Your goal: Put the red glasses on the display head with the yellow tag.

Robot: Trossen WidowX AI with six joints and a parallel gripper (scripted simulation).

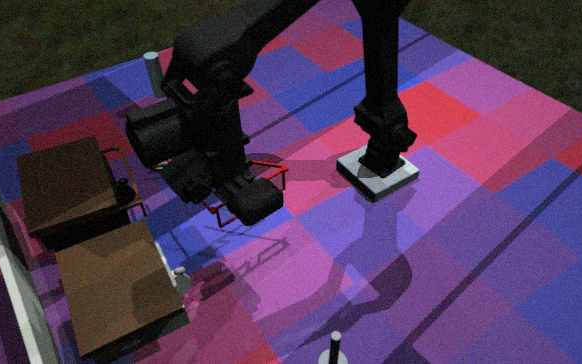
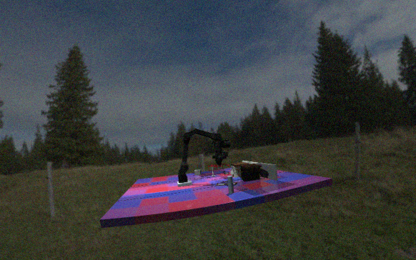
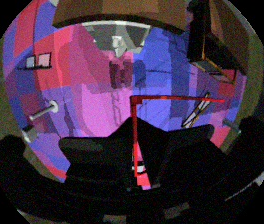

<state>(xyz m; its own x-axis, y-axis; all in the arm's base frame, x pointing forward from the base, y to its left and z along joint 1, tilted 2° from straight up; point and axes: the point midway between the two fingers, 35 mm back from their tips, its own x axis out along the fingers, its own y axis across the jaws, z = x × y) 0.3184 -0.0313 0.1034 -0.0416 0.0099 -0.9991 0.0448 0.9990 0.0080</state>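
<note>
My gripper tip is now 240 mm to the right of the white post, 80 mm above it and 20 mm short of it. From my gripper tip the other things lie so: pale wall panel: 280 mm ahead, 130 mm to the right, 50 mm below.
</note>
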